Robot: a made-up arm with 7 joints.
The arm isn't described. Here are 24 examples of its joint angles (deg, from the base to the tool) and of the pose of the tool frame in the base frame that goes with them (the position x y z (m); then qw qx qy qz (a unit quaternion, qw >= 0)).
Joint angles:
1: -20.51 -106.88 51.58 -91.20 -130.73 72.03 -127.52
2: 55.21 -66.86 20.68 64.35 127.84 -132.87 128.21
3: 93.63 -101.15 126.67 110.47 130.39 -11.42 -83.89
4: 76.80 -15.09 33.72 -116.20 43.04 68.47 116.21
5: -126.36 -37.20 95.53 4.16 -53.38 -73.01 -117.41
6: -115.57 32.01 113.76 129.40 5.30 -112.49 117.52
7: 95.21 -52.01 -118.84 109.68 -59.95 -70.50 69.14
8: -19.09 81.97 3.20 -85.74 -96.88 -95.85 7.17
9: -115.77 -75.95 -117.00 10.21 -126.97 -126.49 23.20
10: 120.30 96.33 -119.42 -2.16 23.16 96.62 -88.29
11: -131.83 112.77 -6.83 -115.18 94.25 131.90 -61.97
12: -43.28 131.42 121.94 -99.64 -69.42 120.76 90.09
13: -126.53 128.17 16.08 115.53 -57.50 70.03 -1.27
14: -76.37 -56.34 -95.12 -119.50 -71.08 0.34 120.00
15: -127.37 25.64 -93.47 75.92 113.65 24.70 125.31
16: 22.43 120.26 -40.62 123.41 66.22 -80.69 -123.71
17: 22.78 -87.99 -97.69 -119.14 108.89 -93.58 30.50
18: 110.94 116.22 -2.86 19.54 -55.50 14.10 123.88
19: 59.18 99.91 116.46 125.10 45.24 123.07 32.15
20: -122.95 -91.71 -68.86 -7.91 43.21 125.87 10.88
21: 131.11 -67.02 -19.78 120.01 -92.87 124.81 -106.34
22: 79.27 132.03 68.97 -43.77 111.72 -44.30 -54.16
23: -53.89 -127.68 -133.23 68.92 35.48 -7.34 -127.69
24: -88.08 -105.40 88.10 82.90 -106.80 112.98 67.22
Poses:
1: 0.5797 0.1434 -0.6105 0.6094 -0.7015 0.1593 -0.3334
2: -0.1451 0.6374 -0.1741 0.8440 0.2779 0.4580 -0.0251
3: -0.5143 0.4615 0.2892 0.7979 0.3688 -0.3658 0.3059
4: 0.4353 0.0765 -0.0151 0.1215 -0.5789 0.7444 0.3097
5: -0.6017 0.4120 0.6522 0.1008 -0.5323 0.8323 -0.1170
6: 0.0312 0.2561 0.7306 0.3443 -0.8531 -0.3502 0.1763
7: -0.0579 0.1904 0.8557 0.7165 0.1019 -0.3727 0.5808
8: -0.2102 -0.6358 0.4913 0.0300 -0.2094 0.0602 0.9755
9: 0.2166 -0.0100 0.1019 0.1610 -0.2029 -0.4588 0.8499
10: 0.4397 0.0048 0.8588 0.7316 0.6306 0.1861 -0.1799
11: 0.6417 -0.3998 0.5871 0.6534 -0.3379 -0.3361 -0.5882
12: 0.0684 0.0273 0.4478 0.0577 0.2447 0.8265 -0.5037
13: 0.7181 -0.3563 0.8566 0.9706 -0.0869 0.1879 -0.1230
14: 0.1313 0.6049 -0.6203 0.1542 0.5619 -0.0957 -0.8071
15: -0.0692 0.1492 0.0404 0.0750 -0.6596 -0.0579 -0.7456
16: -0.4132 -0.6492 0.2098 0.2182 0.9129 -0.3385 -0.0668
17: -0.2076 0.2730 -0.0524 0.6093 -0.2439 0.5864 -0.4747
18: -0.5345 -0.8234 0.5348 0.4554 -0.4752 0.6995 -0.2783
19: 0.1636 0.0129 -0.3950 0.5141 -0.1509 0.8319 0.1443
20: 0.6887 0.7617 -0.0998 0.4606 -0.8830 0.0629 -0.0655
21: 0.3135 0.5682 -0.1528 0.6541 -0.5019 0.1597 -0.5429
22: -0.3007 0.1139 0.0865 0.4020 -0.1113 -0.8475 -0.3284
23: 0.1326 -0.1658 -0.7043 0.6748 -0.6949 0.1253 0.2147
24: 0.1934 0.5773 0.4297 0.0649 0.8459 0.4860 -0.2100
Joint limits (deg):
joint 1: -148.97..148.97
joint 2: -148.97..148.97
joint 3: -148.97..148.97
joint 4: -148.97..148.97
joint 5: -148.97..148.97
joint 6: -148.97..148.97
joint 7: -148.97..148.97
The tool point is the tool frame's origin. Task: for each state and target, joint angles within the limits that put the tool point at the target. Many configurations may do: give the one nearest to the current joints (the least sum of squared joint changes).
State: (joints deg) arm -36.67 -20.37 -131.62 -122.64 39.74 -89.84 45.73
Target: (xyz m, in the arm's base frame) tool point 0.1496 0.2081 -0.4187
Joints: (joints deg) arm -48.81 -4.22 -137.86 -140.53 12.75 -104.17 44.29
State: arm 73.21 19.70 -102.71 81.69 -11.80 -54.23 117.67
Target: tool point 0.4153 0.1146 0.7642
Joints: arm 97.41 11.52 -79.67 84.33 -9.22 -49.15 123.73
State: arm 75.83 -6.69 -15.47 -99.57 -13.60 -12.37 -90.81
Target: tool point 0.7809 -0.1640 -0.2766
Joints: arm 104.03 15.29 10.23 -97.88 -11.88 -7.62 -87.34
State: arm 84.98 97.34 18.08 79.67 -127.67 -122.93 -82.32
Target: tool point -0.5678 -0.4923 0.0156
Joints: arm 82.79 79.57 15.31 75.87 -112.16 -118.44 -79.09
